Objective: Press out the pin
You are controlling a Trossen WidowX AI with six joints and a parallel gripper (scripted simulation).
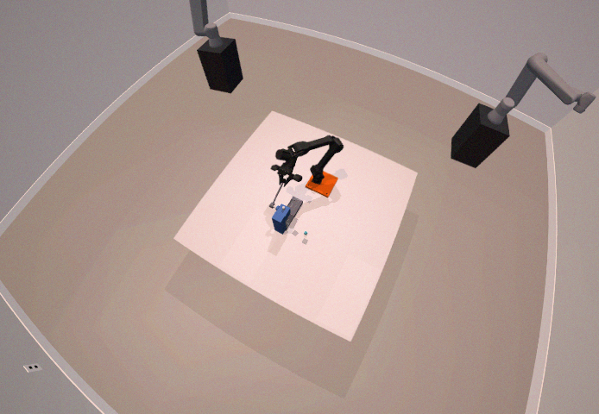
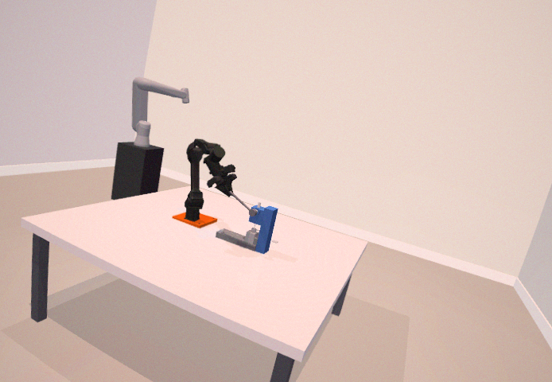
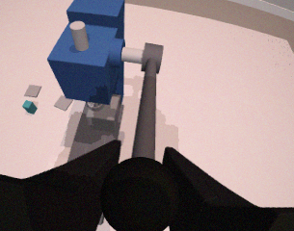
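My gripper tip is 5 cm short of the lever, 1 cm to the right of it and 1 cm above it. Also, from my gripper tip: pale pin 12 cm ahead, 6 cm to the left, 17 cm below.
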